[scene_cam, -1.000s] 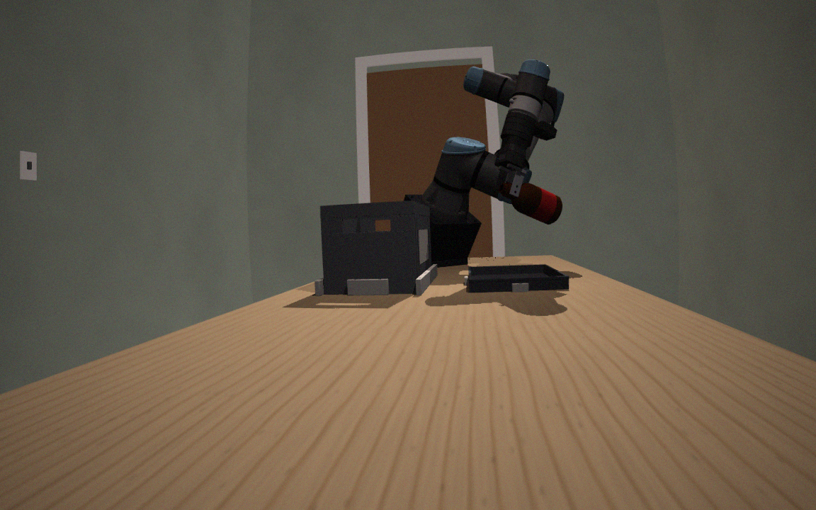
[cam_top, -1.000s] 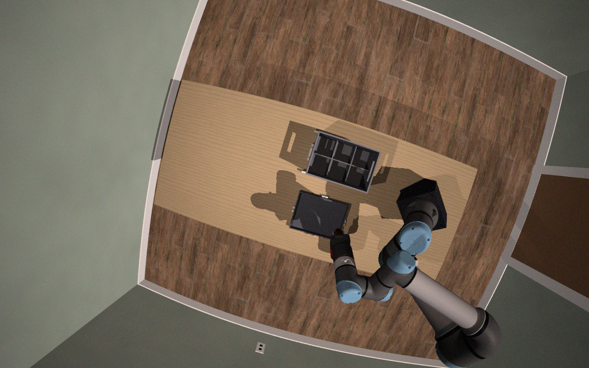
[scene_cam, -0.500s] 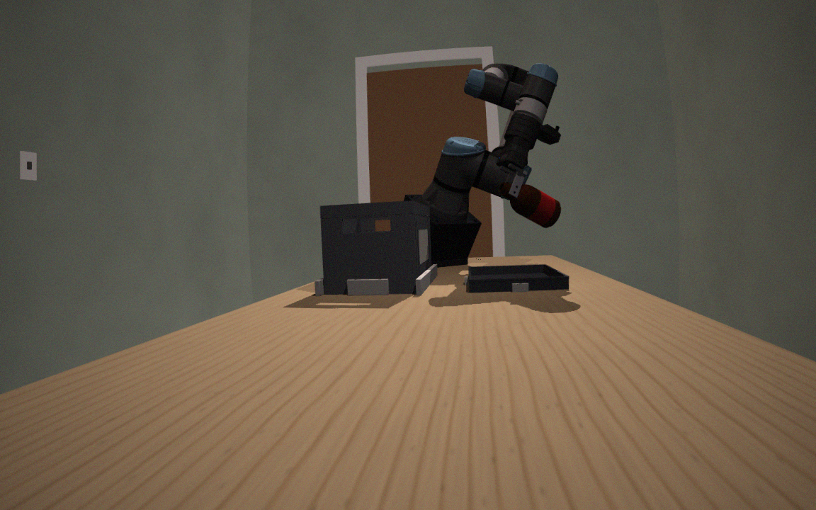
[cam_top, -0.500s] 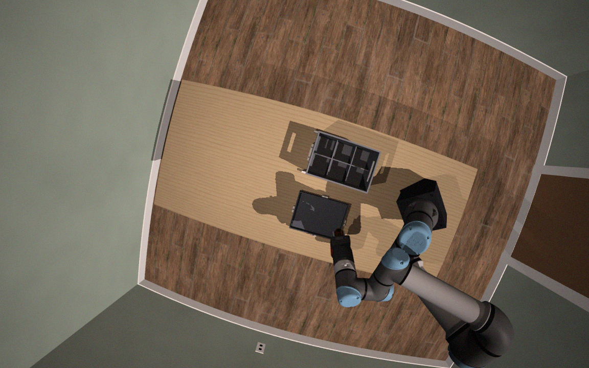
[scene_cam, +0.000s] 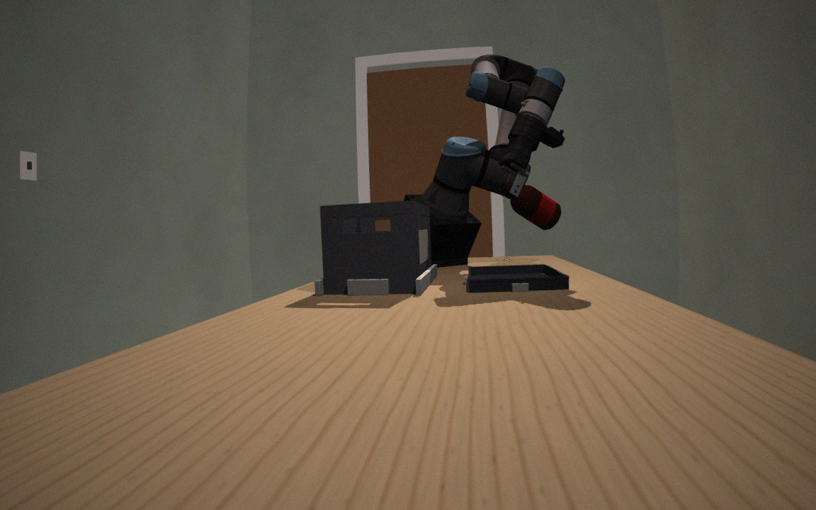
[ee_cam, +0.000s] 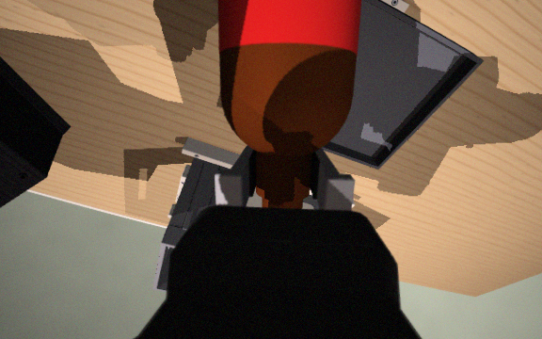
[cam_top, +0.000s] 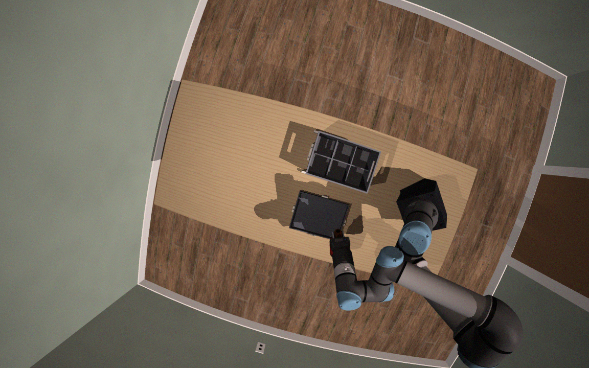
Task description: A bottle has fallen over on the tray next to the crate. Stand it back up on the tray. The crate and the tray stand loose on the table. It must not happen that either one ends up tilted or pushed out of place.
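Right now the bottle is 1 cm behind my hand, 4 cm to the left of it and 3 cm below it. The rest, counted from my hand: dark crate 5 cm ahead, 30 cm to the right, 12 cm below; then dark tray 8 cm ahead, 2 cm to the right, 19 cm below.
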